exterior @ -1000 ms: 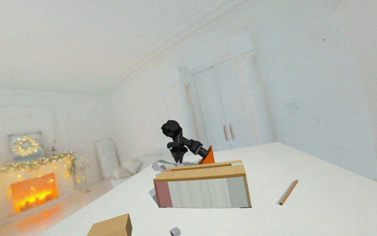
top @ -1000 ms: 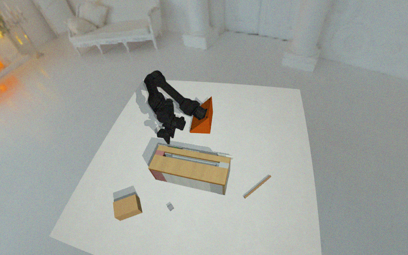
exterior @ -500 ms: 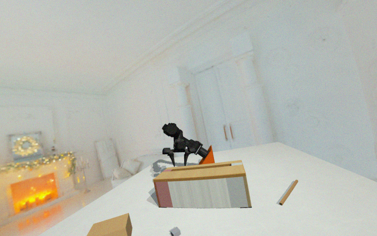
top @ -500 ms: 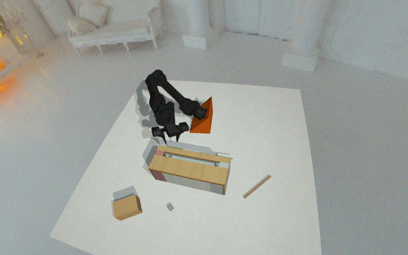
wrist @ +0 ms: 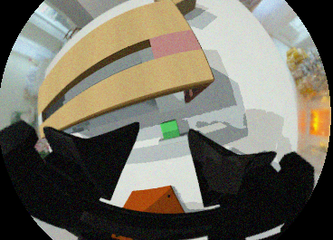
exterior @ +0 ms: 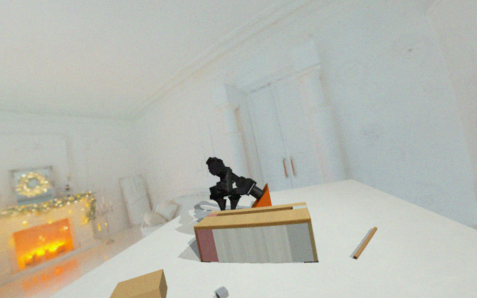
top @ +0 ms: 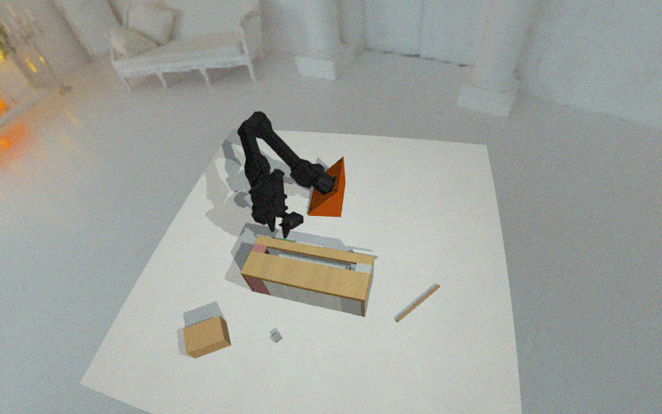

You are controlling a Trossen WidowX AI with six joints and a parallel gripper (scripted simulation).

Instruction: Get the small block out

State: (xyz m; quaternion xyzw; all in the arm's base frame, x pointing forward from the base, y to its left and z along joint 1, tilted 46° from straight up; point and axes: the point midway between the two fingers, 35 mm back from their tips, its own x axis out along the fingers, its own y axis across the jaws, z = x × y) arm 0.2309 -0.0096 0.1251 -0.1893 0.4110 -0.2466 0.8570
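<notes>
Now: the green block 80 mm below my gripper tip and 10 mm behind it. From my gripper tip the other things lie so: tan box (370 mm ahead, 100 mm to the right, 70 mm below); grey cube (300 mm ahead, 100 mm to the left, 90 mm below); wooden stick (490 mm to the left, 100 mm below, 70 mm ahead).
</notes>
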